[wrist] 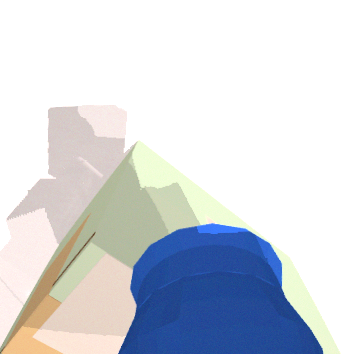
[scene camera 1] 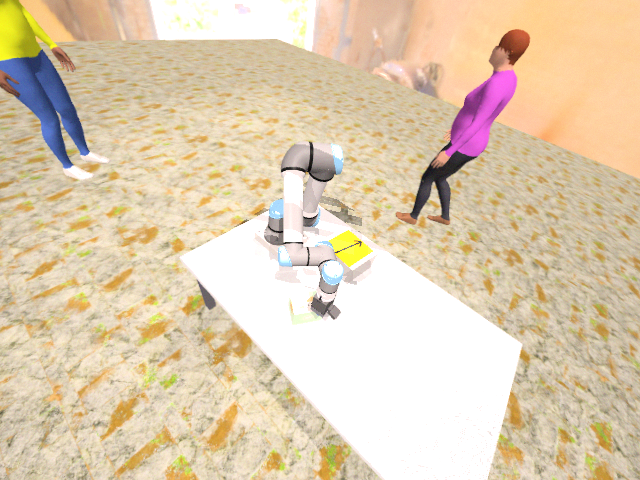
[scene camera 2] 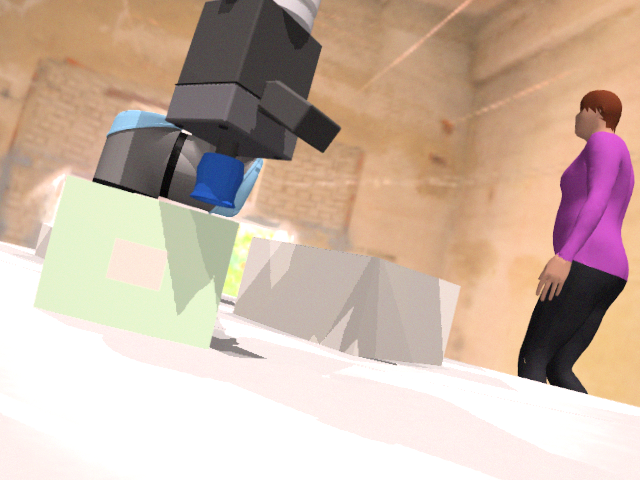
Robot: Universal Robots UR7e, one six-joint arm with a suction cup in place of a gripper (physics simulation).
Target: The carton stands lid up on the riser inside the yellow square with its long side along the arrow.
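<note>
The pale green carton (scene camera 1: 302, 316) (scene camera 2: 77, 248) (wrist: 150, 225) stands on the white table, apart from the riser. A pinkish label shows on its near side in scene camera 2, and an orange band in the wrist view. Whether its lid faces up I cannot tell. My blue suction cup (scene camera 2: 216, 198) (wrist: 207, 265) is slightly tilted, just above the carton's top near one end, with a narrow gap and nothing held. In scene camera 1 the cup is hidden by the dark tool body. The riser (scene camera 1: 361, 268) (scene camera 2: 310, 294) bears the yellow square (scene camera 1: 356, 256) with a black arrow (scene camera 1: 348, 246).
The white table (scene camera 1: 413, 351) carries the arm's base at its far end. The riser stands behind the carton, close to the arm's forearm and wrist. One person (scene camera 1: 485, 111) (scene camera 2: 594, 201) stands beyond the table on the right, another (scene camera 1: 43, 98) at the far left.
</note>
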